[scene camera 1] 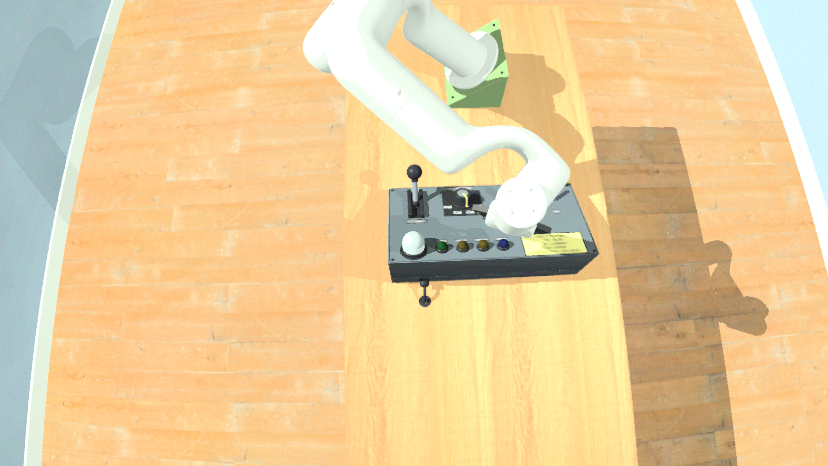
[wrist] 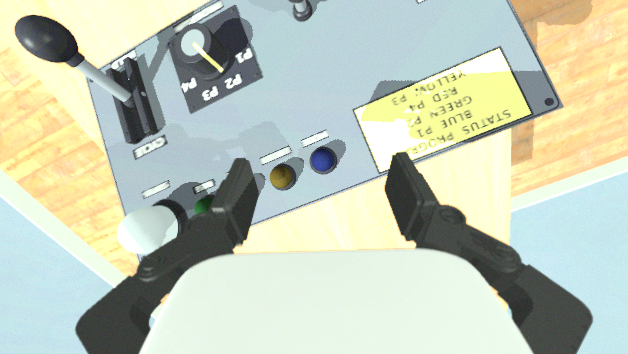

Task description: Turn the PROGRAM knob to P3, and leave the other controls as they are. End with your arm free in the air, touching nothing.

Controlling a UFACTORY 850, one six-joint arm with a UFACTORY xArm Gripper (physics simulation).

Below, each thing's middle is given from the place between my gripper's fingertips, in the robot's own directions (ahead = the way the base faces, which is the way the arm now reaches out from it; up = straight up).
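Control box (scene camera 1: 434,241): 3 cm to the right of my hand, 4 cm behind, 16 cm below. Ball-topped lever (wrist: 43,37): 15 cm behind my hand, 21 cm to the right, 13 cm below. Going by their middles, control box nearest to my hand of the things named here.
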